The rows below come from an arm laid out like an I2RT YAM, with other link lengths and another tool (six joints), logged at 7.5 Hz.
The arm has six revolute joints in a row. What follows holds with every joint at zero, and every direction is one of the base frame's.
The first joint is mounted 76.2 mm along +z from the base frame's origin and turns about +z.
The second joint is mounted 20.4 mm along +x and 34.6 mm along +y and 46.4 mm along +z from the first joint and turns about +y.
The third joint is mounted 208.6 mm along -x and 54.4 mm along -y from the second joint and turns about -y.
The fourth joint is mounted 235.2 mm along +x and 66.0 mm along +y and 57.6 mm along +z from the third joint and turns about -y.
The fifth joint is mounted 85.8 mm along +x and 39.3 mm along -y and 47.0 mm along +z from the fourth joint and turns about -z.
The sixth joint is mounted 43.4 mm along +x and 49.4 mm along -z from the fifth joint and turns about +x.
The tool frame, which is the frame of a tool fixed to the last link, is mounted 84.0 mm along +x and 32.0 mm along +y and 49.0 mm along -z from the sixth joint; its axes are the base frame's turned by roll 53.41, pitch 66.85 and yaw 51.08 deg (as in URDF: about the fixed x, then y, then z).
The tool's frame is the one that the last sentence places.
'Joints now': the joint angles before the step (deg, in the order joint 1, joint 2, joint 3, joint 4, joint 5, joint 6). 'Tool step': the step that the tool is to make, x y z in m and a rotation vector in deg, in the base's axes. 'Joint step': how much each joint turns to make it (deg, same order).
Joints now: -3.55, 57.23, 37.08, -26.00, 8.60, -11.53
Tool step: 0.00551, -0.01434, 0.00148, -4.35, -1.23, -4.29
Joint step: -0.11, 0.66, -0.07, 2.23, 5.97, -0.02
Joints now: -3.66, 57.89, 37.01, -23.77, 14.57, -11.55
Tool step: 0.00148, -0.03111, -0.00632, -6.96, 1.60, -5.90
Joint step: -2.60, 3.34, -0.02, 3.26, 7.32, -2.84
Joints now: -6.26, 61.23, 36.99, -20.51, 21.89, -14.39
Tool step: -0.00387, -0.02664, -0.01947, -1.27, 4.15, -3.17
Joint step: -5.18, 5.77, 0.00, 2.97, -0.03, -2.98
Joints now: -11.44, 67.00, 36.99, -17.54, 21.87, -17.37
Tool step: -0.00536, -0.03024, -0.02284, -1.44, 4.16, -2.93
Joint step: -5.68, 7.13, 0.00, 4.92, 0.00, -3.95
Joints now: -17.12, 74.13, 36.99, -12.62, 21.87, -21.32
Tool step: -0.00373, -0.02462, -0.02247, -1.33, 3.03, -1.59
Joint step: -4.31, 7.23, 0.00, 6.22, 0.00, -3.81
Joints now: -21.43, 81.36, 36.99, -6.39, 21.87, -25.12
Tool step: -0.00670, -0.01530, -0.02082, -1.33, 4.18, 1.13
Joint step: -2.45, 6.28, 0.00, 4.76, -0.01, -4.92
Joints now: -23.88, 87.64, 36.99, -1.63, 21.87, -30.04
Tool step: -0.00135, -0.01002, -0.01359, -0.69, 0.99, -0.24
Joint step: -1.60, 4.34, 0.00, 4.42, -0.01, -1.84
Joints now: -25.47, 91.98, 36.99, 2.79, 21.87, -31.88
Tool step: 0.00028, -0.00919, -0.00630, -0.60, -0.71, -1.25
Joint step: -1.53, 2.36, 0.00, 3.41, 0.00, -0.39
